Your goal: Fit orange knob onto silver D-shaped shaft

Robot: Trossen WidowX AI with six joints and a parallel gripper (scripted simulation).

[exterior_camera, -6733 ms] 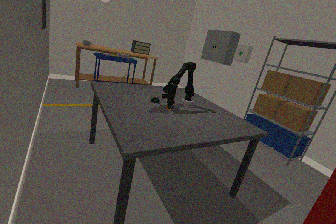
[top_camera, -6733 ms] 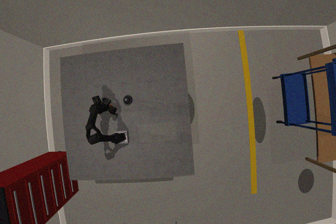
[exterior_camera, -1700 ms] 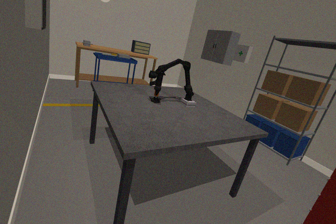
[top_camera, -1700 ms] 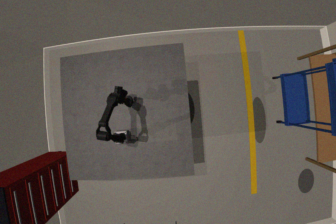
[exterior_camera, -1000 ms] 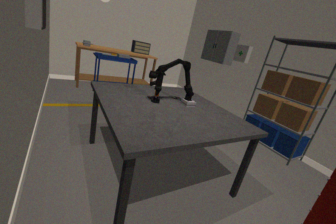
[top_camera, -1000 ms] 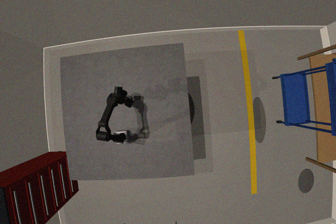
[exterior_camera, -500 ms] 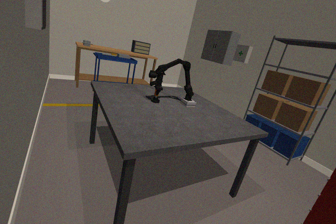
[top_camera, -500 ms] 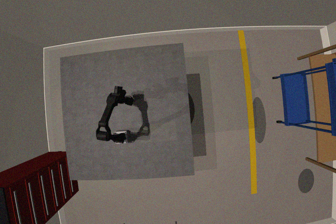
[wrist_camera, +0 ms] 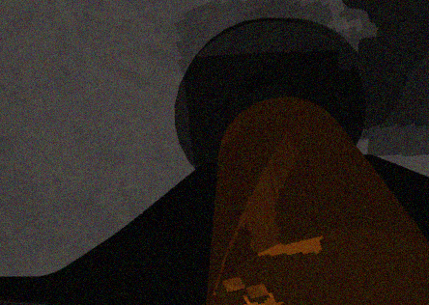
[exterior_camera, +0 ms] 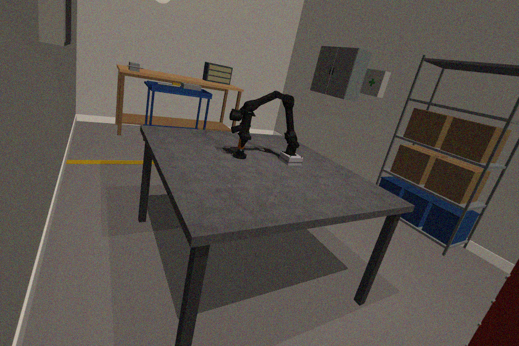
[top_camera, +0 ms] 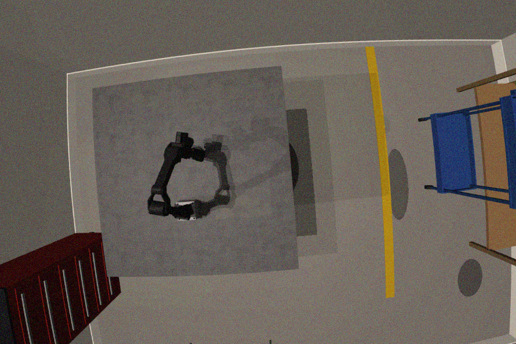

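Right now my gripper tip is 4 cm above the dark round pedestal. Also, from my gripper tip: orange knob 3 cm above.
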